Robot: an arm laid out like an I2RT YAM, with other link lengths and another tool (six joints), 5 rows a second.
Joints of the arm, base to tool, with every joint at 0 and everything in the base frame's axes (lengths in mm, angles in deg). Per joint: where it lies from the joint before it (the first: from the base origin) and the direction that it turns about. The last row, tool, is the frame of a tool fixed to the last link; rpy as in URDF.
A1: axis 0 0 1 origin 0 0 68.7
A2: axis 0 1 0 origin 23.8 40.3 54.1
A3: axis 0 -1 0 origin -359 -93.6 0
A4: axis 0 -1 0 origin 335.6 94.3 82.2
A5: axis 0 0 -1 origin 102.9 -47.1 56.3
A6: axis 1 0 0 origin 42.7 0 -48.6
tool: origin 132 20 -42 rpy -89.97 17.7 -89.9
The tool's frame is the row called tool.
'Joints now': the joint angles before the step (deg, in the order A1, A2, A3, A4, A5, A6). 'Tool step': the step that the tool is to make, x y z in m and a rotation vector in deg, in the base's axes. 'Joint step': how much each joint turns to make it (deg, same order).
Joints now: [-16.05, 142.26, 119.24, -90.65, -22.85, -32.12]
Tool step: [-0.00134, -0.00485, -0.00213, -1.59, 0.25, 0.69]
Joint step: [-0.01, -0.01, 0.00, 0.20, 1.74, 0.00]
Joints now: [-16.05, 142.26, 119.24, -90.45, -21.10, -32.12]
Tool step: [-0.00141, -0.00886, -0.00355, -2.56, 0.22, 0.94]
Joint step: [-0.11, -0.01, -0.01, 0.51, 2.73, 0.03]
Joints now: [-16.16, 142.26, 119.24, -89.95, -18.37, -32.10]
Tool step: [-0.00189, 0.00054, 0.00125, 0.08, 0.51, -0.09]
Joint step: [0.00, -0.01, 0.00, -0.48, 0.03, 0.11]
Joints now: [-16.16, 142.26, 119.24, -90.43, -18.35, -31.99]
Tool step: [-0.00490, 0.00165, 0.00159, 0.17, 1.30, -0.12]
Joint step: [0.04, 0.02, -0.22, -0.98, 0.11, 0.24]
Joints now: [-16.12, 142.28, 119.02, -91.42, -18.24, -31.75]
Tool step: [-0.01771, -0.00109, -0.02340, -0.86, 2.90, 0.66]
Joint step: [-0.09, 0.00, -4.89, 2.36, 1.79, 0.05]
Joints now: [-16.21, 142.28, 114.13, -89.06, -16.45, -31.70]
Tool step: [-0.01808, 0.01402, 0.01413, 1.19, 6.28, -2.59]
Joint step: [0.40, 0.00, -0.59, -4.90, -0.98, 3.01]
